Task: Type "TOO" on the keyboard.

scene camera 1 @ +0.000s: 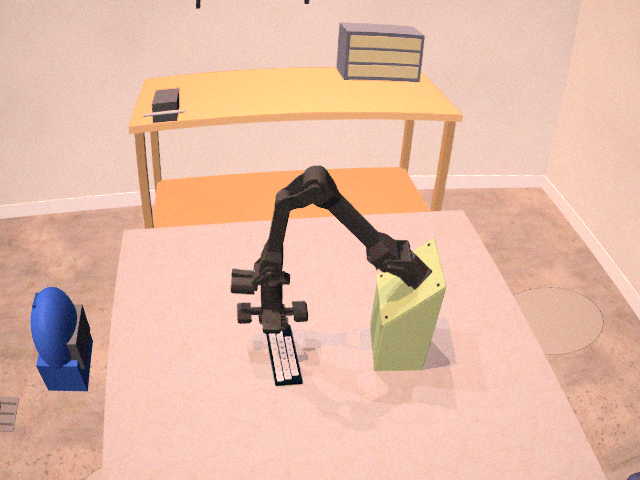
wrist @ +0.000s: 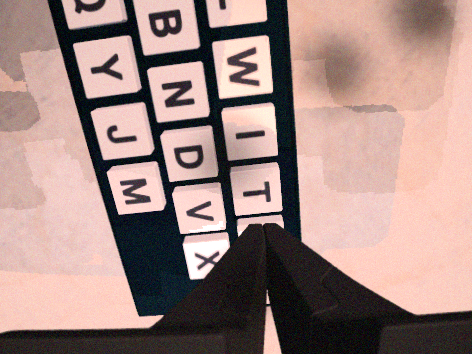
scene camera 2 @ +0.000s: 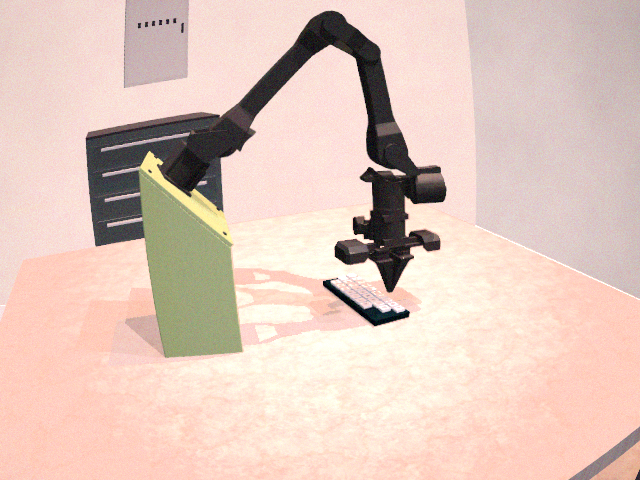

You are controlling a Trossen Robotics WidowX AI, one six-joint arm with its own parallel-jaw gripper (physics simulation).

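Places are measured from the arm's base along level axes (x ahead, y left, z up), in millimetres.
Where they show: gripper, fingertip midpoint: (wrist: pixel 262 237) (scene camera 2: pixel 389 292); arm's base, link origin: (scene camera 1: pixel 418 275) (scene camera 2: pixel 172 180).
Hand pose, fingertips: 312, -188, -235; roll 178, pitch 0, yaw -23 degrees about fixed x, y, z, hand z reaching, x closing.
Note:
Things, the pixels of their top centre, and the offset from my fingertips, as dx, dy, dz. Level surfaces: height alone.
- keyboard, top centre: (wrist: pixel 168 41) (scene camera 2: pixel 364 292) (scene camera 1: pixel 283 351) -1, +63, -18
- T key, top centre: (wrist: pixel 256 192) +2, +7, -18
- I key, top centre: (wrist: pixel 250 134) +9, +26, -18
- table, surface height: dz -35
- V key, top centre: (wrist: pixel 199 211) -20, +9, -18
- partly covered X key, top centre: (wrist: pixel 208 260) -26, -11, -18
The keyboard (scene camera 1: pixel 283 356) (scene camera 2: pixel 376 317) (wrist: pixel 137 265) is a dark board with white letter keys, lying flat on the table. My gripper (scene camera 2: pixel 390 290) (wrist: pixel 262 236) is shut and empty, pointing down above one end of the keyboard. In scene camera 1, the fingertips are hard to make out below the dark hand. In the wrist view the T key (wrist: pixel 257 190) shows uncovered just above the fingertips, with the I key (wrist: pixel 249 132) beyond it. The tips overlap a key (wrist: pixel 260 219) beside T, whose letter is hidden. I cannot make out an O key. Contact with a key cannot be told.
The arm's base is mounted on a green slanted stand (scene camera 1: pixel 405 330) (scene camera 2: pixel 193 279) on the table (scene camera 1: pixel 206 428) (scene camera 2: pixel 361 403). The V key (wrist: pixel 199 208) and the partly covered X key (wrist: pixel 202 257) lie left of the fingers in the wrist view. A wooden workbench (scene camera 1: pixel 258 95) stands behind.

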